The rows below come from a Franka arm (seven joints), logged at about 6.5 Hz.
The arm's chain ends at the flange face. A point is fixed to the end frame.
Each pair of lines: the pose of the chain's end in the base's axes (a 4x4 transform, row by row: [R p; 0 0 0 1], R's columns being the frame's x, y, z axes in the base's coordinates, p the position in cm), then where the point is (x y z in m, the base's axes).
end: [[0.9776, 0.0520, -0.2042, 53.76], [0.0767, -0.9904, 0.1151, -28.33], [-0.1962, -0.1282, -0.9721, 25.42], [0, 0, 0, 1]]
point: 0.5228 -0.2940 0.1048
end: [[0.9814, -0.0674, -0.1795, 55.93], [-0.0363, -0.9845, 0.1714, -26.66], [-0.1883, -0.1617, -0.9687, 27.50], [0, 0, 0, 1]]
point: 0.5447 -0.2705 0.1253
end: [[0.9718, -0.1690, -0.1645, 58.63], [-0.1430, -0.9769, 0.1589, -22.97], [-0.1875, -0.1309, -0.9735, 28.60], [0, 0, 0, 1]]
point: 0.5708 -0.2367 0.1365
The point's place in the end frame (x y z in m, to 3 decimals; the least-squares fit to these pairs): 0.014 0.029 0.147
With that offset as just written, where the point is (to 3 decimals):
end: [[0.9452, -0.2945, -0.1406, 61.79], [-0.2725, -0.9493, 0.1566, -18.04], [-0.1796, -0.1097, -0.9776, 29.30], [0, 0, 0, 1]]
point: 0.602 -0.189 0.144
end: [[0.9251, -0.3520, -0.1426, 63.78], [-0.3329, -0.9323, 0.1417, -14.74], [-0.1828, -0.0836, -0.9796, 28.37], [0, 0, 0, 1]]
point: 0.620 -0.158 0.135
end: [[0.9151, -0.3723, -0.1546, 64.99], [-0.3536, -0.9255, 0.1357, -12.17], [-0.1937, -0.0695, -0.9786, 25.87], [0, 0, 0, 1]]
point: 0.629 -0.134 0.110
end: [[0.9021, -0.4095, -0.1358, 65.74], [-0.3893, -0.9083, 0.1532, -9.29], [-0.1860, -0.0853, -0.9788, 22.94], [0, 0, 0, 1]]
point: 0.638 -0.102 0.080
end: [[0.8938, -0.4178, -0.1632, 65.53], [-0.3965, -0.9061, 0.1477, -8.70], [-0.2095, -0.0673, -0.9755, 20.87], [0, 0, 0, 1]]
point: 0.632 -0.097 0.060
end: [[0.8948, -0.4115, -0.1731, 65.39], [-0.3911, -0.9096, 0.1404, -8.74], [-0.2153, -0.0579, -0.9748, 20.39], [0, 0, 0, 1]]
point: 0.629 -0.099 0.056
